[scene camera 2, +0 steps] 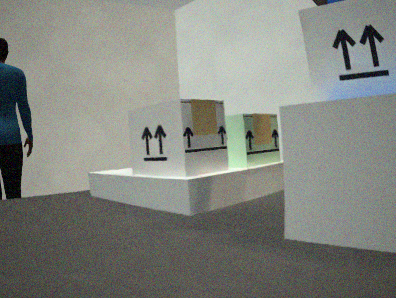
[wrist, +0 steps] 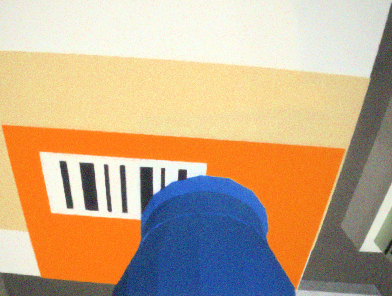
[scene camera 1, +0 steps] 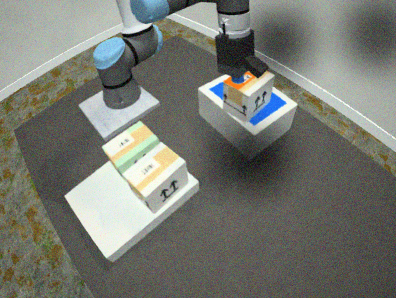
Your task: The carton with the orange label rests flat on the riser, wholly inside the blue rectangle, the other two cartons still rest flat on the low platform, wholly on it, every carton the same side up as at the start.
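Frame: origin at the arm's base, x left, y back, z up, level; millimetres.
Seen in the pictures: hand, tool point: [wrist: 206, 199] [scene camera 1: 237, 83]; arm's base, link origin: [scene camera 1: 122, 95].
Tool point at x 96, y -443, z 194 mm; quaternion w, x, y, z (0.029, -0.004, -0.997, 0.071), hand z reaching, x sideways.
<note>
Pixels of each thing's top centre, then the offset from my tool point to it. "pt": a spot on its surface instead.
- orange-label carton, top centre: [wrist: 81, 159] [scene camera 2: 361, 11] [scene camera 1: 250, 78] dx +30, dy -21, dz +12 mm
- riser, top centre: [scene camera 1: 247, 95] dx +70, dy -1, dz -93 mm
- blue rectangle, surface spot: [scene camera 1: 270, 110] pt dx +54, dy -88, dz -93 mm
- white carton, top centre: [scene camera 2: 173, 105] [scene camera 1: 153, 168] dx -305, dy +35, dz -60 mm
- green carton, top centre: [scene camera 2: 232, 117] [scene camera 1: 129, 142] dx -280, dy +157, dz -81 mm
- low platform, top centre: [scene camera 2: 180, 168] [scene camera 1: 126, 190] dx -368, dy +109, dz -165 mm
The orange-label carton [scene camera 1: 261, 95] [scene camera 2: 320, 55] [wrist: 175, 100] is at my suction cup [scene camera 1: 238, 79] [wrist: 205, 192], which meets its orange top label. It is over the riser [scene camera 1: 220, 112] [scene camera 2: 340, 170], upright but looking slightly tilted in scene camera 2. Its lower edge is partly hidden there; contact with the riser cannot be told. The blue rectangle [scene camera 1: 270, 110] shows around it; in scene camera 1 the carton overlaps the rectangle's near left border. The white carton [scene camera 1: 167, 182] [scene camera 2: 155, 140] and green carton [scene camera 1: 131, 156] [scene camera 2: 237, 142] stand upright on the low platform [scene camera 1: 95, 210] [scene camera 2: 140, 192].
The arm's base plate [scene camera 1: 92, 112] lies behind the low platform. The dark wrist housing [scene camera 1: 235, 50] hangs above the riser, with a small black box [scene camera 1: 256, 66] beside it. A person in blue [scene camera 2: 12, 105] stands at the left. Pale walls [scene camera 1: 320, 50] rise behind.
</note>
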